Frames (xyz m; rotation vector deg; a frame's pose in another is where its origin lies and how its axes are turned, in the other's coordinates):
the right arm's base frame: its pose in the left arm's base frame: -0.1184 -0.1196 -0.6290 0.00 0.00 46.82
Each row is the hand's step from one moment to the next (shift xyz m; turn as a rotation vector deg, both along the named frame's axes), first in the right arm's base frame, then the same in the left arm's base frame.
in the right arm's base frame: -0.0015 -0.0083 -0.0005 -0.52 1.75 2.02
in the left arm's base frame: 0.0050 -0.0068 -0.0005 -1.63 0.82 2.02
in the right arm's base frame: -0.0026 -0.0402 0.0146 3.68 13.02 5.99
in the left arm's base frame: 0.0275 -0.0294 0.0146 -6.98 11.59 5.99
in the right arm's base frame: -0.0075 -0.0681 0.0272 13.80 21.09 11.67
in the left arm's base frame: 0.0445 -0.0521 0.0272 -5.94 24.49 11.67
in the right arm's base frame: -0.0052 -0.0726 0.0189 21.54 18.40 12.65
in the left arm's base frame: 0.0494 -0.0535 0.0189 1.32 28.30 12.65
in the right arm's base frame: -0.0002 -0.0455 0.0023 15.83 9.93 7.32
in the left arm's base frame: 0.0330 -0.0313 0.0023 3.59 18.34 7.32
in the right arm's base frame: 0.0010 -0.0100 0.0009 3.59 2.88 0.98
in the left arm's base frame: 0.0080 -0.0061 0.0009 0.36 4.59 0.98
